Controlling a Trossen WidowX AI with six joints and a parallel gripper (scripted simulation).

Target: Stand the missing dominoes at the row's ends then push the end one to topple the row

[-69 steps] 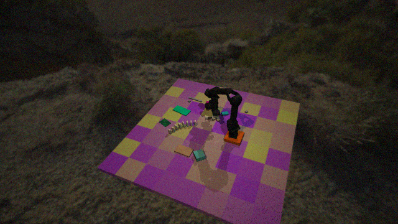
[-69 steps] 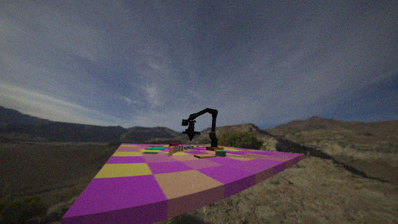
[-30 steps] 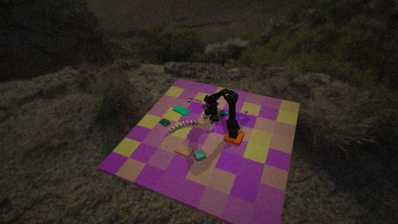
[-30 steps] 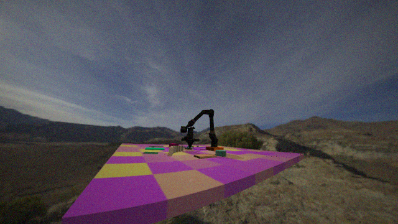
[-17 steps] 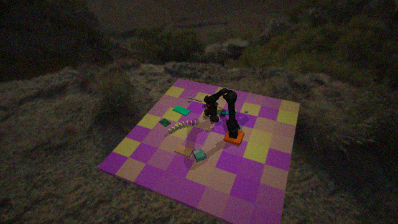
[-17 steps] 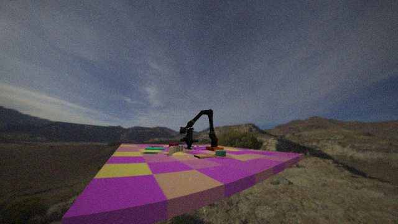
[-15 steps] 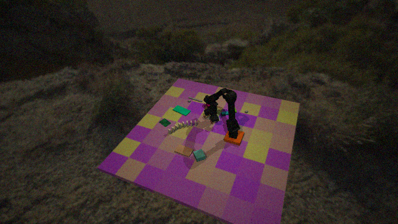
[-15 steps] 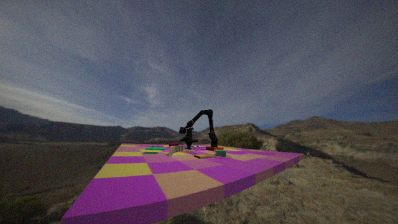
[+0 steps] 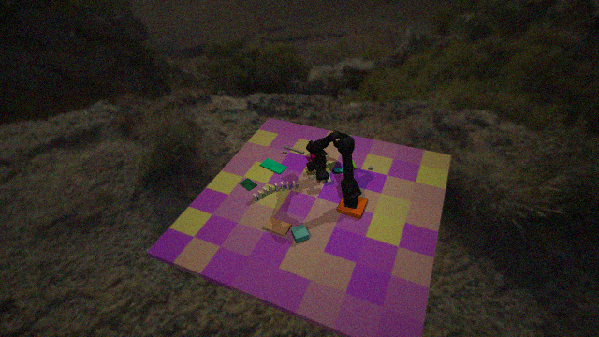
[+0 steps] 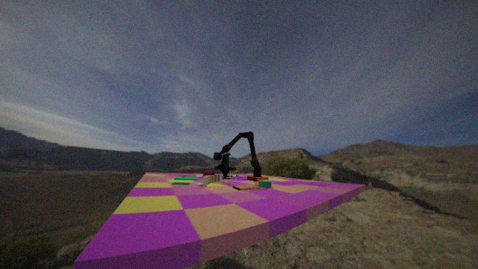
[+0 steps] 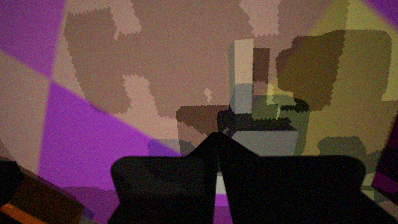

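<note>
Right now the magenta block is 170 mm to the right of my gripper tip, 70 mm ahead of it and 20 mm above it. Also, from my gripper tip: teal block (440 mm to the left, 20 mm behind, 20 mm above); then bright green plate (320 mm ahead, 30 mm to the right); then orange slab (420 mm to the left, 120 mm ahead).
</note>
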